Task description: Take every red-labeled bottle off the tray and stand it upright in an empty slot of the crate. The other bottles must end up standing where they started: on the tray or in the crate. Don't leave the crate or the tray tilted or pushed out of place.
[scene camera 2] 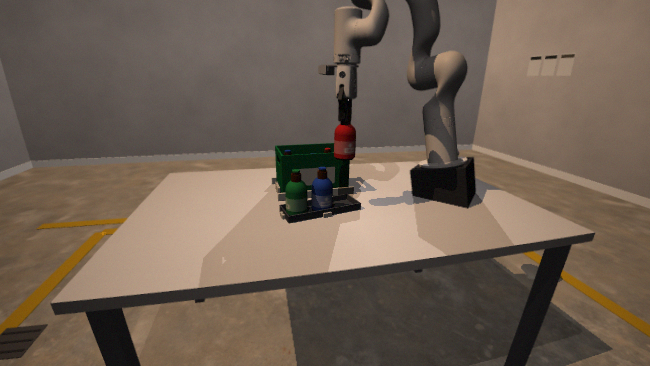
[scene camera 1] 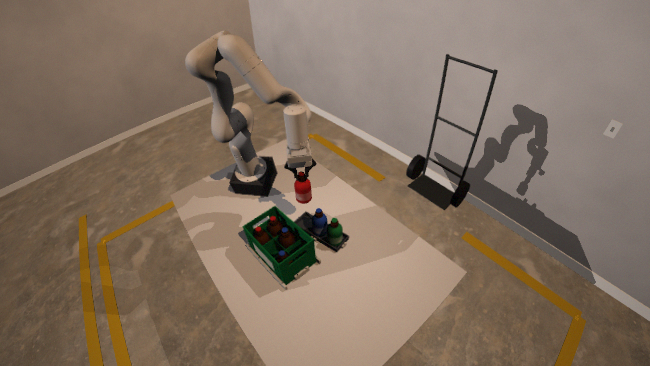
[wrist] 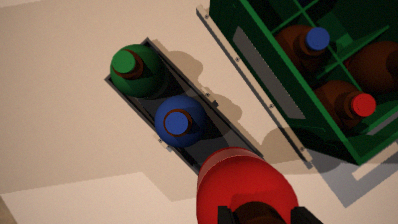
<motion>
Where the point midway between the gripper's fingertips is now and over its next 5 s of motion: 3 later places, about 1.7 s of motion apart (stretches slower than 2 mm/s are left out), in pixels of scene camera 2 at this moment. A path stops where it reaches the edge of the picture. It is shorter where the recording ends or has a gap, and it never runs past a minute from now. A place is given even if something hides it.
My gripper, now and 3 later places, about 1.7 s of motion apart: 344,120; 342,119; 332,117; 317,114
</motion>
